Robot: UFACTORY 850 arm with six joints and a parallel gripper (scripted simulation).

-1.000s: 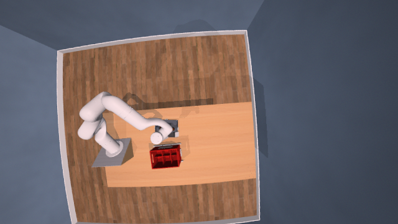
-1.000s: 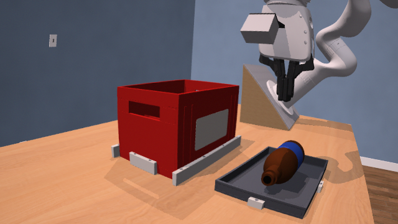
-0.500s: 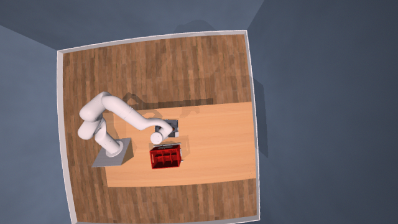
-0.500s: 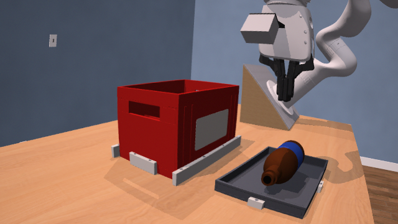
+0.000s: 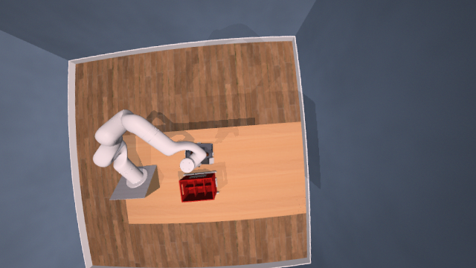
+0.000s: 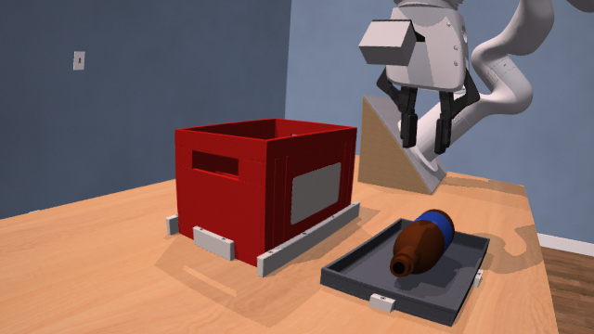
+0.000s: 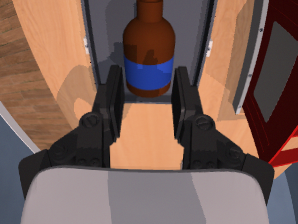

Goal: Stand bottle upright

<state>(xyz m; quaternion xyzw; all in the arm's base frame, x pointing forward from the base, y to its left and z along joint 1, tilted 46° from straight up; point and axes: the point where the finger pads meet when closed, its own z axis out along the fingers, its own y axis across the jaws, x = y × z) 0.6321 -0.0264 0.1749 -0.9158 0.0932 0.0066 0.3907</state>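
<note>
Now: hand 5 cm past the brown bottle, 1 cm to the right of it and 16 cm above it. The rest, counted from my hand: dark grey tray (6 cm behind, 1 cm to the left, 19 cm below); red crate (9 cm behind, 27 cm to the right, 12 cm below).
</note>
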